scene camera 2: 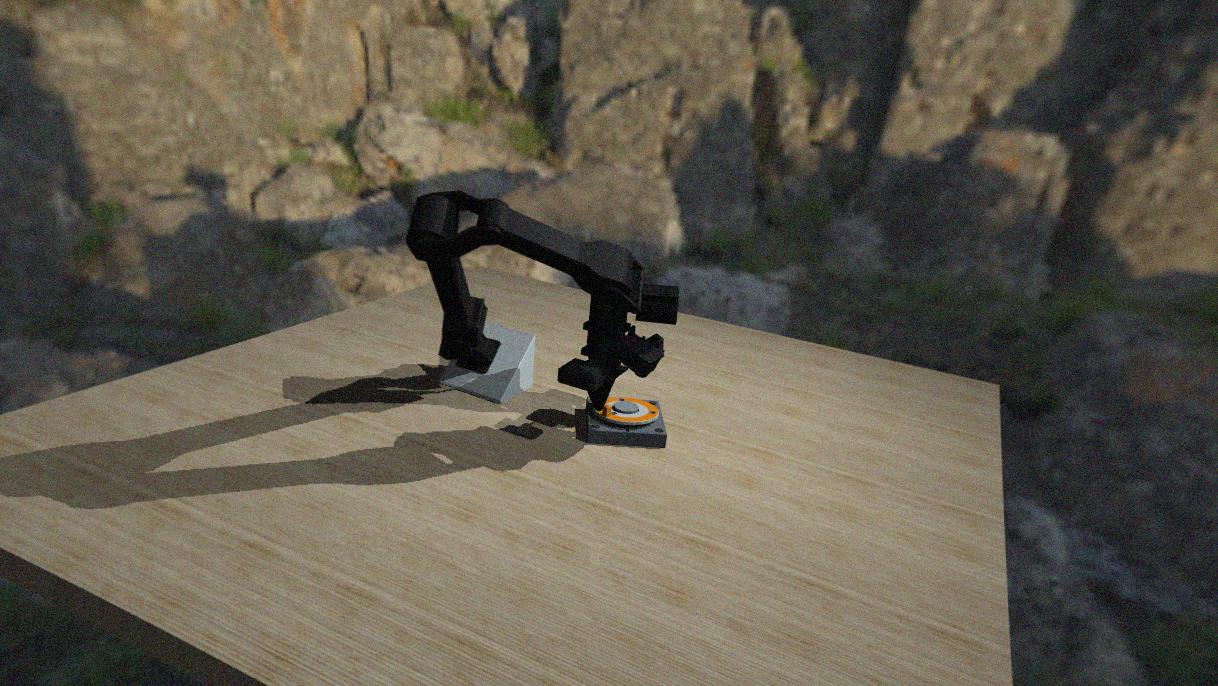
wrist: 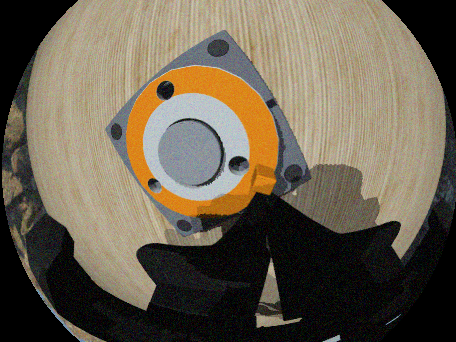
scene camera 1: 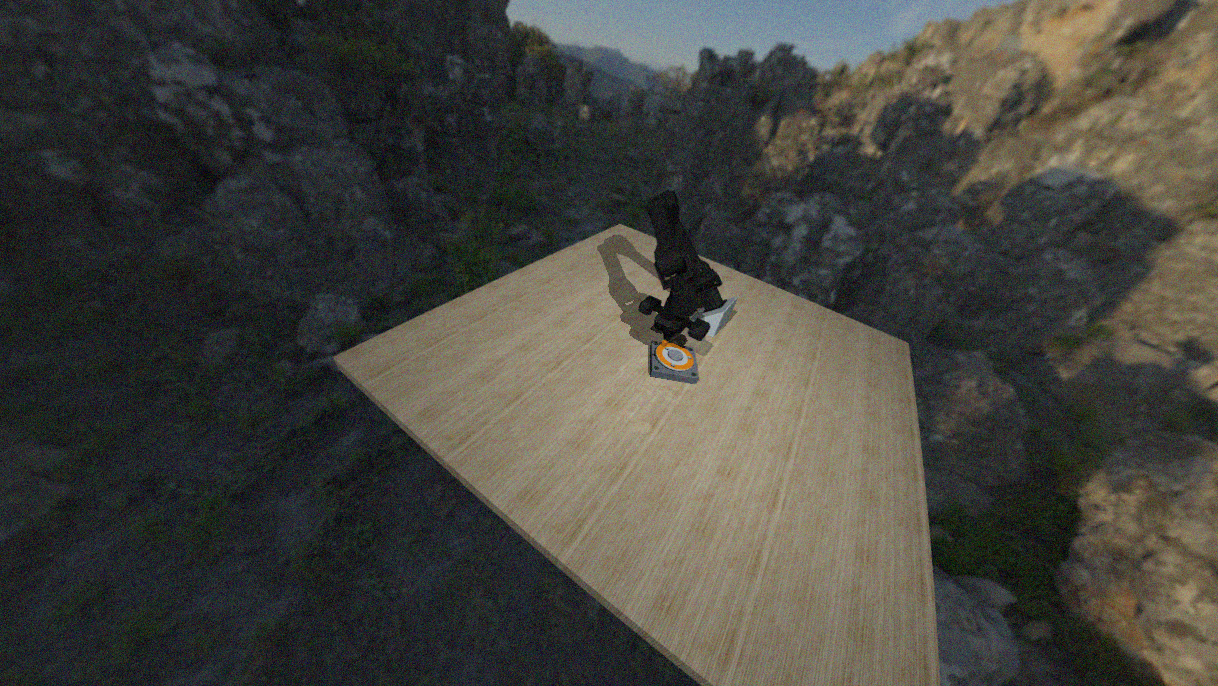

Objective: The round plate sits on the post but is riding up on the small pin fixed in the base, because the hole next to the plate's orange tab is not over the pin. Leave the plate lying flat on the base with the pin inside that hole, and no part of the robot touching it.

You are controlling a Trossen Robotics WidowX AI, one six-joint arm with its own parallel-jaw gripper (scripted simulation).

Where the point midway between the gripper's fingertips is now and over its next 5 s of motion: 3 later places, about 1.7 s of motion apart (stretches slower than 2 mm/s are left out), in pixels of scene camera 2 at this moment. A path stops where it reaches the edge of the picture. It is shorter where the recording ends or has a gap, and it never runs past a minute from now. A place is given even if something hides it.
The gripper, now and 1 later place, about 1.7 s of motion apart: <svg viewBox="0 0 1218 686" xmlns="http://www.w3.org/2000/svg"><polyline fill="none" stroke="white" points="598,410 619,401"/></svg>
